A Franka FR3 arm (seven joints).
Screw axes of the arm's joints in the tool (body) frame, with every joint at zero. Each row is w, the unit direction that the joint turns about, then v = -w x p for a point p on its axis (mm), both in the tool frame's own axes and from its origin. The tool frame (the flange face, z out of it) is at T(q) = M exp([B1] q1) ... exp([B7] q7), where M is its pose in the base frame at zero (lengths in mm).
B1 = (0, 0, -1, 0, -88, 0)
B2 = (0, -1, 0, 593, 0, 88)
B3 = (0, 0, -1, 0, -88, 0)
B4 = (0, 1, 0, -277, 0, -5.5)
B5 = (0, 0, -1, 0, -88, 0)
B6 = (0, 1, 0, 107, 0, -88)
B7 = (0, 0, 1, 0, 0, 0)
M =
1 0 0 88
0 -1 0 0
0 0 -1 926
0 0 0 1
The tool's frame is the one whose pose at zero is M.
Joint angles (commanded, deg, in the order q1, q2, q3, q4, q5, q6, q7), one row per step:
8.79, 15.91, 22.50, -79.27, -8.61, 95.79, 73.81
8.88, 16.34, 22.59, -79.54, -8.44, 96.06, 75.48
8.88, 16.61, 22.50, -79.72, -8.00, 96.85, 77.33
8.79, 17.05, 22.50, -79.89, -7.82, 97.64, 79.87
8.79, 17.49, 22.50, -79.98, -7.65, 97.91, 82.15
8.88, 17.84, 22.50, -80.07, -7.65, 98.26, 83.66
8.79, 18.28, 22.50, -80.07, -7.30, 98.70, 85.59
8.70, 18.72, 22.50, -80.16, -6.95, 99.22, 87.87
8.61, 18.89, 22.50, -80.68, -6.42, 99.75, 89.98
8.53, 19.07, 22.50, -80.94, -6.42, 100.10, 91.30
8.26, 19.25, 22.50, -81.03, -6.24, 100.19, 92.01
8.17, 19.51, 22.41, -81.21, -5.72, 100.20, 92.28
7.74, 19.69, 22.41, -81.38, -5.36, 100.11, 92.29
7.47, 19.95, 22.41, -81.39, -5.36, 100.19, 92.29
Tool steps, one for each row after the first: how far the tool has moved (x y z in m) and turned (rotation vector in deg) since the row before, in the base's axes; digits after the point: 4 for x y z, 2 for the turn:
0.0008, 0.0025, -0.0063, 0.18, 0.48, -1.46
0.0021, 0.0009, -0.0032, 0.70, -0.06, -1.93
0.0030, 0.0004, -0.0049, 0.51, -0.02, -2.60
0.0018, 0.0008, -0.0051, 0.26, 0.37, -2.28
0.0012, 0.0015, -0.0040, 0.13, 0.13, -1.40
0.0024, 0.0002, -0.0041, 0.52, 0.25, -2.06
0.0024, 0.0003, -0.0047, 0.51, 0.28, -2.40
0.0006, 0.0005, -0.0053, 0.48, 0.48, -2.21
0.0011, -0.0003, -0.0036, 0.05, 0.14, -1.37
0.0018, -0.0023, -0.0026, 0.14, 0.29, -1.00
0.0010, -0.0008, -0.0044, 0.29, 0.67, -0.50
0.0020, -0.0039, -0.0035, 0.15, 0.58, -0.47
0.0023, -0.0026, -0.0028, 0.00, 0.20, -0.27

